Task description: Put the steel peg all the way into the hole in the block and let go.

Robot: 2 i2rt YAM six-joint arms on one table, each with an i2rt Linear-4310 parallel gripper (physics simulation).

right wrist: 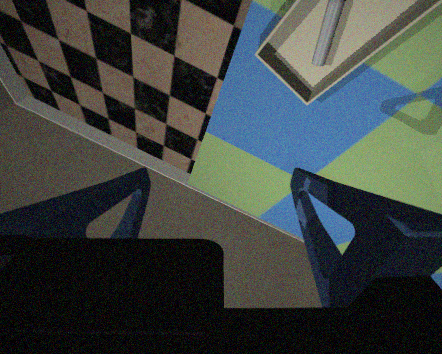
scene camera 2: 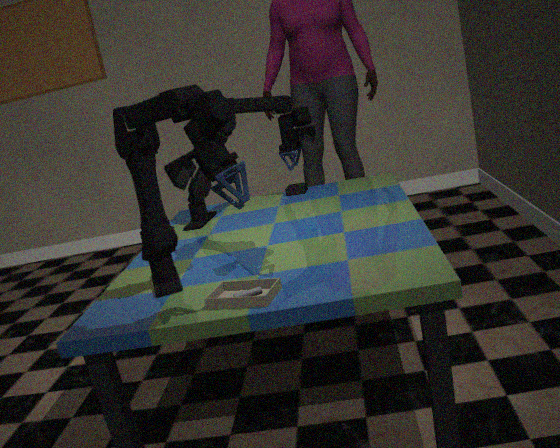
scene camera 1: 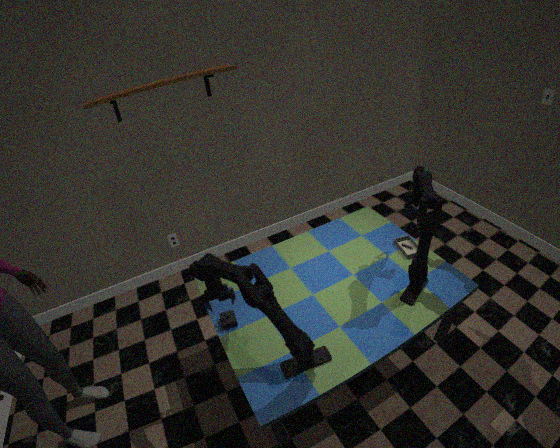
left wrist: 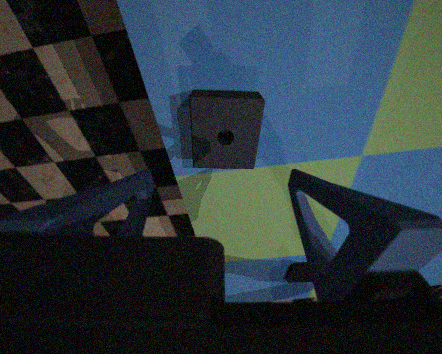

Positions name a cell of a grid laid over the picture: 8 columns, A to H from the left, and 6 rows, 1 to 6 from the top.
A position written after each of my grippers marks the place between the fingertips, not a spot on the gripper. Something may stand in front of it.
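Observation:
Through the left wrist camera I can see my left gripper (left wrist: E3), which is open and has nothing in its grasp. Scene camera 2 gives me my right gripper (scene camera 2: D3), open as well and holding nothing, along with a shallow tray (scene camera 2: D4). The right wrist view shows that same right gripper (right wrist: D3), and the tray (right wrist: F1) is visible there too.

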